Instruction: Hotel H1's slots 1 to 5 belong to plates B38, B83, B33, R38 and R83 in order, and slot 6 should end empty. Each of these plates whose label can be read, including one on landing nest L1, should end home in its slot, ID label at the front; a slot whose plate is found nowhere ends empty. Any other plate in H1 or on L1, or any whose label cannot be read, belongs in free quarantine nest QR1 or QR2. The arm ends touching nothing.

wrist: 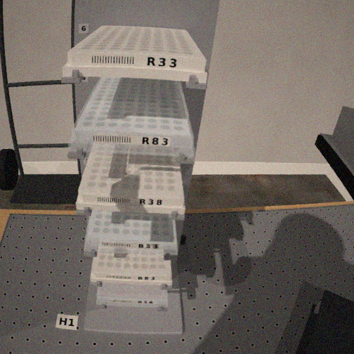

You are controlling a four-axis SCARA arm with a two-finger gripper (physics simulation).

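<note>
Hotel H1 [135, 319] stands left of centre in the wrist view, with a plate on each of its six levels, labels facing the camera. From the top, white R33 [137, 62] is in slot 6, clear R83 [135, 122] in slot 5, white R38 [100, 182] in slot 4, clear B33 [102, 231] in slot 3 and white B83 [132, 270] in slot 2. The bottom plate [131, 292] in slot 1 has a small, blurred label that seems to read B38. Part of my gripper [342, 150] shows at the right edge, open and apart from the plates. L1, QR1 and QR2 do not show.
The hotel stands on a perforated deck [35, 270], with an H1 tag [66, 321] at its front left. A dark block [332, 325] with a pale pad is at the lower right. A dark ladder-like frame [40, 83] stands behind at the left. Shadows fall right of the hotel.
</note>
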